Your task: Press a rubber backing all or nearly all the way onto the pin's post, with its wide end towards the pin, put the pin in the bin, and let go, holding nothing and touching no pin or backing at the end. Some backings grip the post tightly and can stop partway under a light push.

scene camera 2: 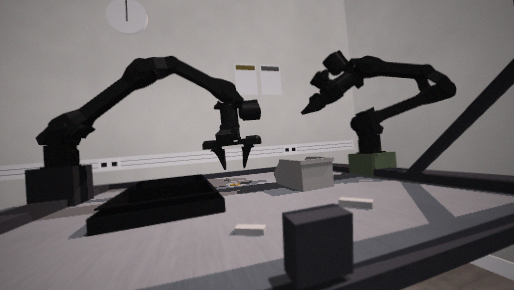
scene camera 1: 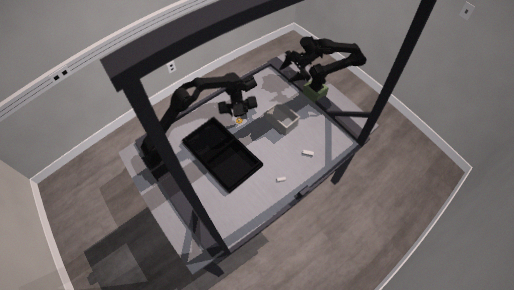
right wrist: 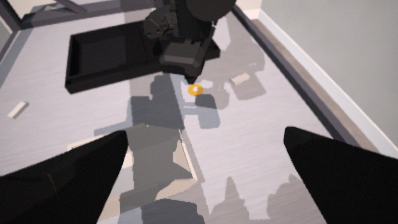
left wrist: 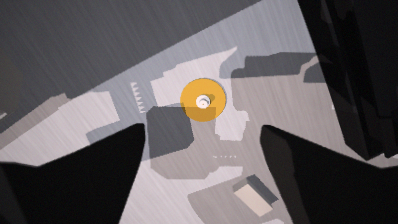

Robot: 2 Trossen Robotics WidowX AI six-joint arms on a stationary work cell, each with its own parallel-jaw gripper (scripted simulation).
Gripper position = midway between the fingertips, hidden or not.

In view: my left gripper [scene camera 2: 234, 169], my right gripper [scene camera 2: 304, 111] and a black tray [scene camera 2: 177, 198].
The black tray is seen too in scene camera 1 [scene camera 1: 231, 162], in the right wrist view [right wrist: 95, 57] and in the left wrist view [left wrist: 354, 53]. My left gripper also shows in the right wrist view [right wrist: 194, 73] and in the left wrist view [left wrist: 203, 132]. My right gripper shows as well in the right wrist view [right wrist: 206, 136].
